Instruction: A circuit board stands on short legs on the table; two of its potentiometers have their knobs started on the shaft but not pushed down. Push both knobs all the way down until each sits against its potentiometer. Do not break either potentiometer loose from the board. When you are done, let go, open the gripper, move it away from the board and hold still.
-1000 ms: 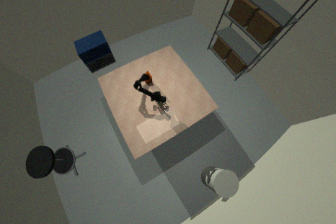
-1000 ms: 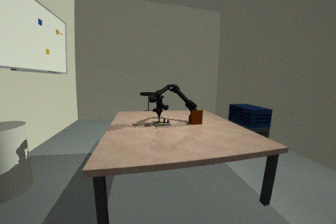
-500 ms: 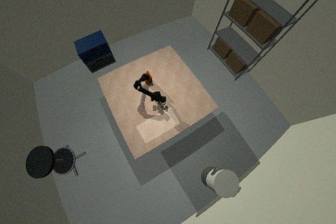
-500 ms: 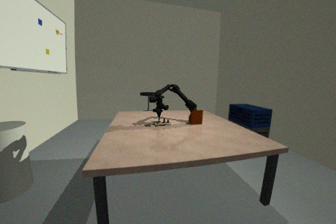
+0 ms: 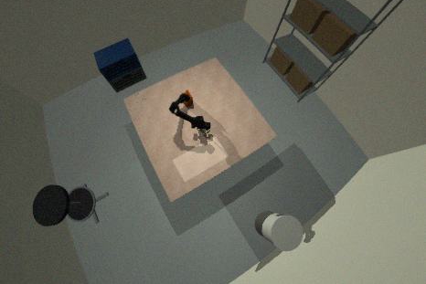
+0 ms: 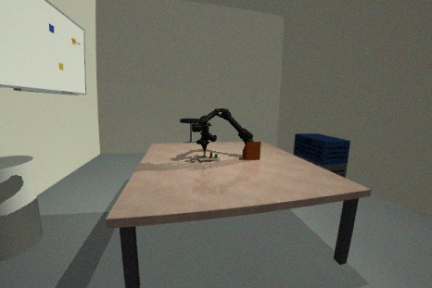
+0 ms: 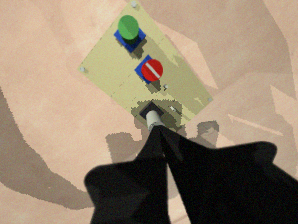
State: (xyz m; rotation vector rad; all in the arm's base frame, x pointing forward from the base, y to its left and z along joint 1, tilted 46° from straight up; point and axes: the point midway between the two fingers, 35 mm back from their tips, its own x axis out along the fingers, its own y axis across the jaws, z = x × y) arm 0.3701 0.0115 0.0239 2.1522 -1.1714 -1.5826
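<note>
Now: the red knob 5 cm behind my gripper tip, 3 cm to the left of it and 2 cm below it. Round my gripper tip: potentiometer (5 cm behind, 3 cm to the left, 3 cm below).
</note>
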